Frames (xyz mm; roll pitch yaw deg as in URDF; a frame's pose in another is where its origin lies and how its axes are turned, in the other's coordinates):
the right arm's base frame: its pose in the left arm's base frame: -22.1 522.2 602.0 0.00 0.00 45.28
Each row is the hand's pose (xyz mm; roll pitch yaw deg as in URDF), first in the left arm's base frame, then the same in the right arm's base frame.
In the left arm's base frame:
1: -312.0 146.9 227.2 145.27 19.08 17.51
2: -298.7 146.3 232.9 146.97 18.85 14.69
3: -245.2 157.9 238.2 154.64 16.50 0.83
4: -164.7 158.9 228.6 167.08 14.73 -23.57
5: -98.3 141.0 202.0 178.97 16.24 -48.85
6: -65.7 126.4 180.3 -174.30 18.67 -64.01
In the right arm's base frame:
1: -470.7 -58.1 -374.8 145.27 19.08 -27.77
2: -461.7 -68.0 -369.1 146.97 18.85 -30.59
3: -415.8 -97.8 -363.8 154.64 16.50 -44.45
4: -358.5 -154.3 -373.4 167.08 14.73 -68.85
5: -324.5 -214.1 -400.0 178.97 16.24 -94.13
6: -311.9 -247.5 -421.7 -174.30 18.67 -109.29

